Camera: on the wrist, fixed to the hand. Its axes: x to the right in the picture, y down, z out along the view.
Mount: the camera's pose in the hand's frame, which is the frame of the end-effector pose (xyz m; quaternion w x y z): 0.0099 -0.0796 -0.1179 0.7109 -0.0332 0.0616 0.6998
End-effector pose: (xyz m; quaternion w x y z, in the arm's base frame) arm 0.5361 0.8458 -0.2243 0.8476 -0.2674 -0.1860 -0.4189
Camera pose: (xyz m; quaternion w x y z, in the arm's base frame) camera 0.4882 0.7277 -0.2882 0.8983 -0.3226 0.1210 0.2727
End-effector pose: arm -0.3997 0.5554 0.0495 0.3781 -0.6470 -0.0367 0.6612
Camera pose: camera -0.2583 0.5655 0.0652 0.2131 0.5389 -0.4280 -0.6935
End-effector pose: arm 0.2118 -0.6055 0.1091 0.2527 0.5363 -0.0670 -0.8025
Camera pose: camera 0.2878 -0.5222 0.0218 0.7632 0.3754 -0.3807 -0.3629
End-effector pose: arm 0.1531 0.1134 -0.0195 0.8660 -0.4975 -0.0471 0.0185
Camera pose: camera 0.1736 -0.0273 -0.0092 0.5891 -0.4165 0.3674 0.5870
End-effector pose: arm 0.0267 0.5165 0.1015 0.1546 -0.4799 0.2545 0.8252
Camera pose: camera 0.1457 0.5151 0.0229 0.4992 0.2190 -0.4989 -0.6737
